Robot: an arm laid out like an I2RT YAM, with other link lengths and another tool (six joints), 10 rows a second.
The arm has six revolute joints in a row. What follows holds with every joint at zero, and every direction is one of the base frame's. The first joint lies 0.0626 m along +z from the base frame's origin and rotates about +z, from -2.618 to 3.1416 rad. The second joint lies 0.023 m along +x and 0.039 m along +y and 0.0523 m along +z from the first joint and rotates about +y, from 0 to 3.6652 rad. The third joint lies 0.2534 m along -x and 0.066 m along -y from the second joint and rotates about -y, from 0 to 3.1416 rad. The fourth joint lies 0.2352 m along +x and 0.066 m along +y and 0.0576 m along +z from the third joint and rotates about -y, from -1.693 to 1.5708 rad. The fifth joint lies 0.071 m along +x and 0.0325 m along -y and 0.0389 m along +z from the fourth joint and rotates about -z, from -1.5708 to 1.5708 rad. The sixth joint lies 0.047 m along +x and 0.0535 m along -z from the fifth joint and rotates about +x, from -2.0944 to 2.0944 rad. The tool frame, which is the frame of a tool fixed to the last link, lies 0.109 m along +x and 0.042 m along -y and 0.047 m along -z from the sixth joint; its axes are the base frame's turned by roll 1.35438, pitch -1.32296 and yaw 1.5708 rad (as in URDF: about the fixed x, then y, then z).
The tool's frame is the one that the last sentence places.
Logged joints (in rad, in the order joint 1, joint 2, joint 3, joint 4, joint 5, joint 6), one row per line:
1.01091, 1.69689, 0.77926, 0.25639, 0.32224, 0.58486
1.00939, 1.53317, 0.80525, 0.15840, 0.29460, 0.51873
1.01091, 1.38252, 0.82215, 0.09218, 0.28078, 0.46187
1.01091, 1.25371, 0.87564, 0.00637, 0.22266, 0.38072
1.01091, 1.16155, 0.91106, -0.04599, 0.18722, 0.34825
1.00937, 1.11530, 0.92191, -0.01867, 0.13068, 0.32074
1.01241, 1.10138, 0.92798, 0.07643, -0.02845, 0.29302
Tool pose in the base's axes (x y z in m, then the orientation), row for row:
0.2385, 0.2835, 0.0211, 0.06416, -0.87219, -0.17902, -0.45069
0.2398, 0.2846, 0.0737, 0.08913, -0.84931, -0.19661, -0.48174
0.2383, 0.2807, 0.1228, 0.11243, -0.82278, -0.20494, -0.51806
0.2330, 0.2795, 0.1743, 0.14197, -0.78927, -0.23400, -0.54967
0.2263, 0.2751, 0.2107, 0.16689, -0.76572, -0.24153, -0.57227
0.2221, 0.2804, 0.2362, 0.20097, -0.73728, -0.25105, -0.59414
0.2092, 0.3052, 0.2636, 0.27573, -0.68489, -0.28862, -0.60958
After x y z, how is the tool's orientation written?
As a quaternion, w x y z.
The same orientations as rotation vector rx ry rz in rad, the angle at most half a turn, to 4 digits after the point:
-2.6335, -0.5405, -1.3608
-2.5266, -0.5849, -1.4331
-2.4148, -0.6015, -1.5204
-2.2778, -0.6753, -1.5863
-2.1794, -0.6874, -1.6288
-2.0599, -0.7014, -1.6600
-1.8403, -0.7755, -1.6380

